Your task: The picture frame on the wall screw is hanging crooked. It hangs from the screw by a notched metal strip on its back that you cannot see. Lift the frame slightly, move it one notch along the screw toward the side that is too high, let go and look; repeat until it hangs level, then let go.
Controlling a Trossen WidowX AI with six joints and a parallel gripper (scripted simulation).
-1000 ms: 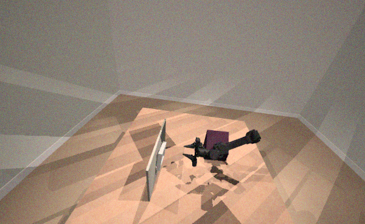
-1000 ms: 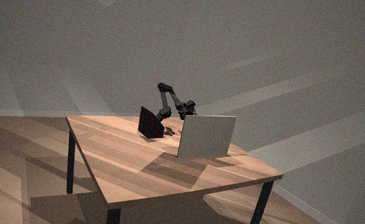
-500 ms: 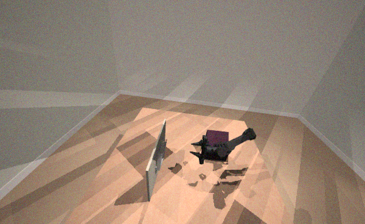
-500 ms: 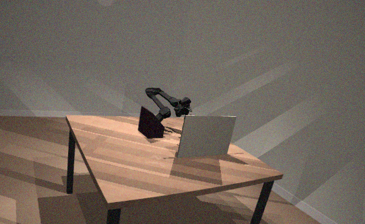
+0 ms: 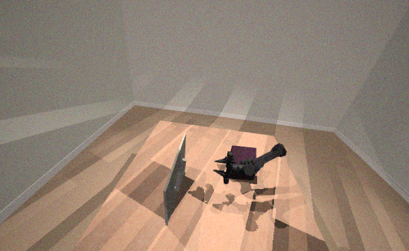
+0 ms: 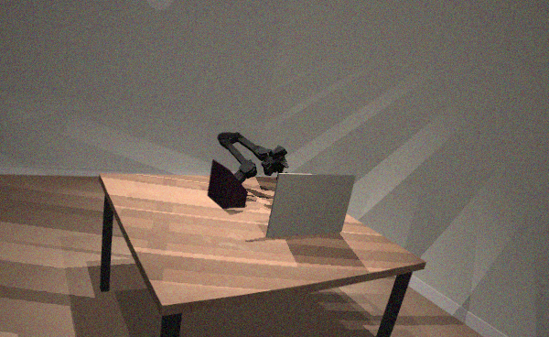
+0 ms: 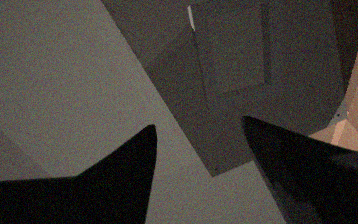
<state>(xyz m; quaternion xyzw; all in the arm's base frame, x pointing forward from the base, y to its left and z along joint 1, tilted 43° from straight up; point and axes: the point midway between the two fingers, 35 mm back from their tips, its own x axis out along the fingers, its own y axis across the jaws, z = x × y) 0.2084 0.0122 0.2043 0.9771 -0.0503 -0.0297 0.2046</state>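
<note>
Now: the picture frame 200 mm ahead of my gripper tip and 90 mm below it. Also, from my gripper tip: grey wall panel 210 mm ahead, 90 mm below.
</note>
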